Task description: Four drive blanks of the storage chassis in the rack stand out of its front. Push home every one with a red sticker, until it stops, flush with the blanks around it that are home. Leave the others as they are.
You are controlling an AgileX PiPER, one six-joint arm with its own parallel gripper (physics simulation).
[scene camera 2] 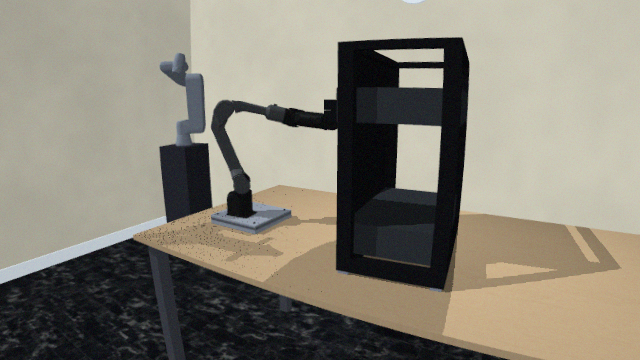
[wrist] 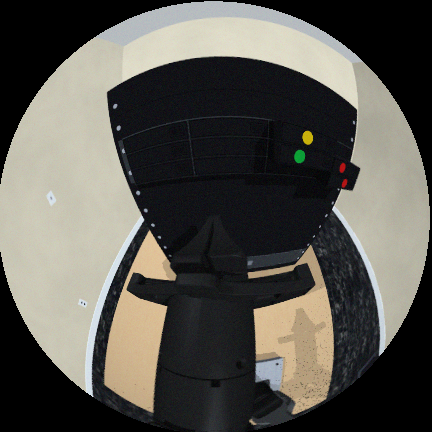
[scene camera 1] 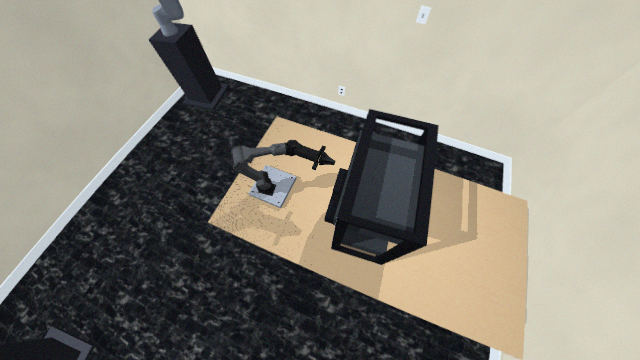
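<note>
The rack (scene camera 1: 431,200) (scene camera 2: 346,165) (wrist: 225,75) holds the dark storage chassis (scene camera 2: 410,106) in its upper part. In the wrist view, four blanks stand out at the right of its front. The yellow-stickered blank (wrist: 307,137) is above the green-stickered blank (wrist: 299,156). Farther right, one red-stickered blank (wrist: 342,168) is above another red-stickered blank (wrist: 344,183). The blanks at the left (wrist: 157,150) look flush. My gripper (scene camera 1: 334,162) (wrist: 215,221) is shut and empty, in front of the rack, left of and below the protruding blanks in the wrist view. The rack post partly hides it in scene camera 2.
A second dark box (scene camera 2: 395,242) sits low in the rack. The rack and my arm's grey base plate (scene camera 1: 286,192) (scene camera 2: 272,216) stand on the wooden table (scene camera 1: 450,280) (scene camera 2: 525,310). Another arm stands on a dark pedestal (scene camera 1: 182,62) (scene camera 2: 185,180) beyond the table.
</note>
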